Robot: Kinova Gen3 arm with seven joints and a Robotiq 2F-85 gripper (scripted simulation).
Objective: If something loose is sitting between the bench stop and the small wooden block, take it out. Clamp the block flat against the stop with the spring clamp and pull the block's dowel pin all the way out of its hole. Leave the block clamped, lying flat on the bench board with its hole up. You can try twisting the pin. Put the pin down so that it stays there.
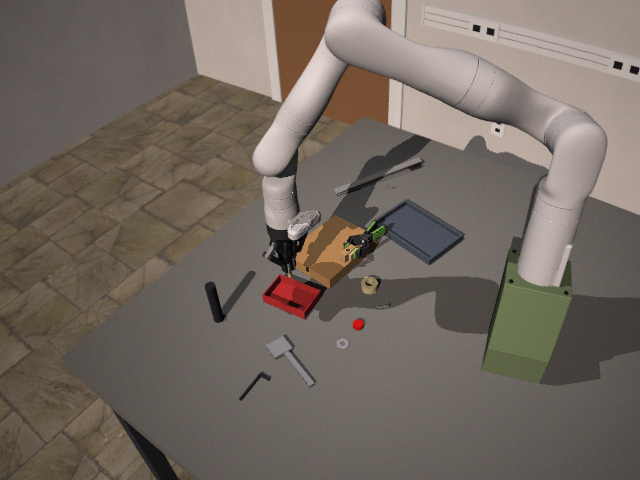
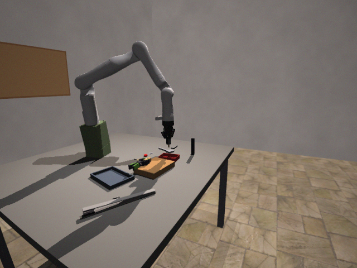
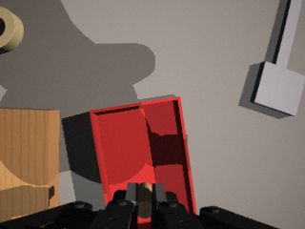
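Now: hand 11 cm above the red tray. The rest, counted from my hand: wooden block 17 cm to the right, 8 cm below, 7 cm behind; then wooden bench board 18 cm to the right, 10 cm below, 1 cm behind; then wooden dowel pin 2 cm below.
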